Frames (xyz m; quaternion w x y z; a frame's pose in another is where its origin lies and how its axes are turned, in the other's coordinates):
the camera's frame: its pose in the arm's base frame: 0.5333 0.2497 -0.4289 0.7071 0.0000 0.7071 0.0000
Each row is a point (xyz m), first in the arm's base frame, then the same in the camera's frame.
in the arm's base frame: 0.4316 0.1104 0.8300
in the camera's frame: -1.2589 -0.1393 -0.1017
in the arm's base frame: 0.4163 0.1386 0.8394
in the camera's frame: -1.2683 -0.1111 -0.1170
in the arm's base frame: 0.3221 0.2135 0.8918
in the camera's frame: -1.3207 -0.0362 -0.2112
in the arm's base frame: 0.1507 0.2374 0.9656
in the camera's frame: -1.3945 -0.0123 -0.3826
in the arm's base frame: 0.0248 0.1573 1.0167
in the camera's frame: -1.4456 -0.0924 -0.5085
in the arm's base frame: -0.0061 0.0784 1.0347
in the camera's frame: -1.4636 -0.1713 -0.5394
